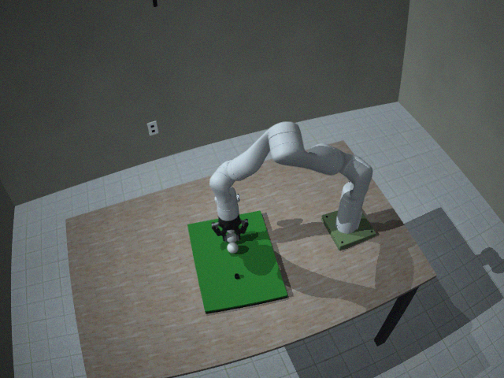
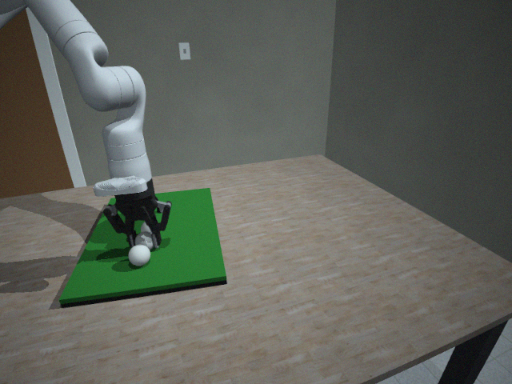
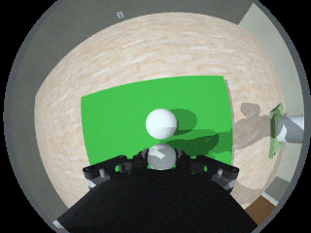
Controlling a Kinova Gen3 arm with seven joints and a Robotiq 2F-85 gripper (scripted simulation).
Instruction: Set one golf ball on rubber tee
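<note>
Now: hand 10 mm short of the green mat, 130 mm to the right of it and 30 mm above it. From my hand the other things lie so: white golf ball right at my hand.
</note>
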